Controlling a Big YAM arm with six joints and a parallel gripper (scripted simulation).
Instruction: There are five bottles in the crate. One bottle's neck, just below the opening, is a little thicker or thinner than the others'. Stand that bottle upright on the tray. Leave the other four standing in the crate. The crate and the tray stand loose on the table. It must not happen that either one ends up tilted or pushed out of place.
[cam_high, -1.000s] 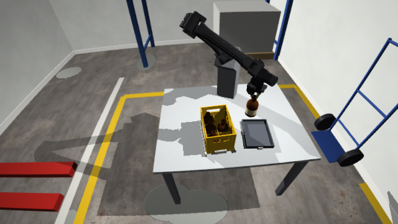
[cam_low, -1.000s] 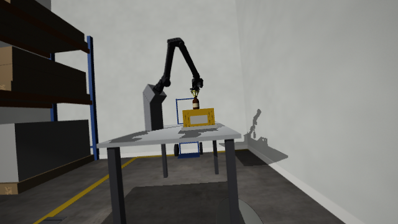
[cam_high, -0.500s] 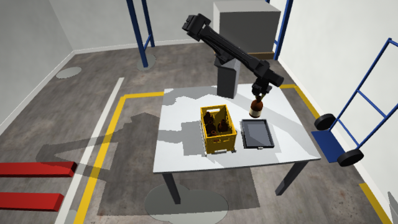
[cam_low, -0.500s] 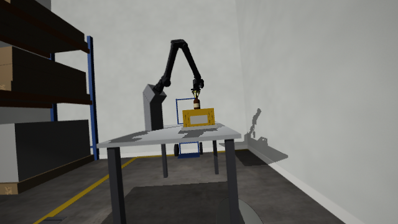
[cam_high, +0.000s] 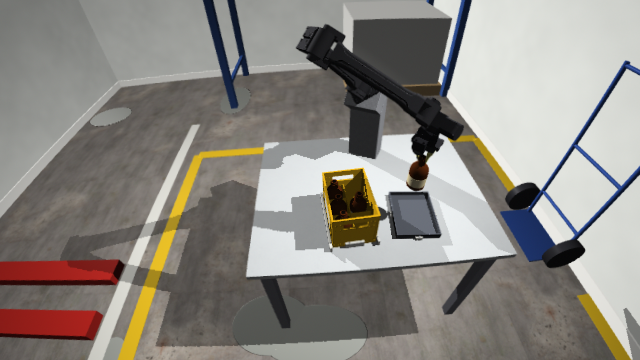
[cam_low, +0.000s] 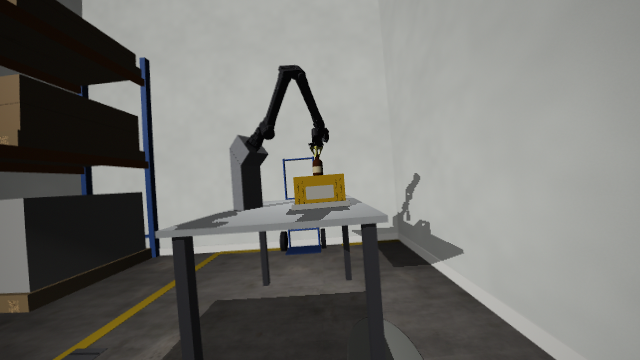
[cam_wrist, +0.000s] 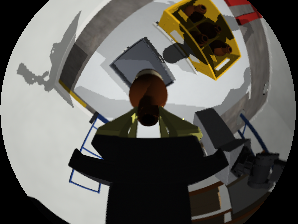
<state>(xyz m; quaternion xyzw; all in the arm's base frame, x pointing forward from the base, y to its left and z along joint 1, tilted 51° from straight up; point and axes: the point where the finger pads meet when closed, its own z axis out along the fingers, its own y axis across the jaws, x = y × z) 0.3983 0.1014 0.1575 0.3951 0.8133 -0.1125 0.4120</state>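
Right now the brown bottle is 6 cm below my hand. Also, from my hand: dark tray: 32 cm below, 2 cm to the left, 2 cm ahead; crate: 25 cm to the right, 24 cm below, 11 cm behind.
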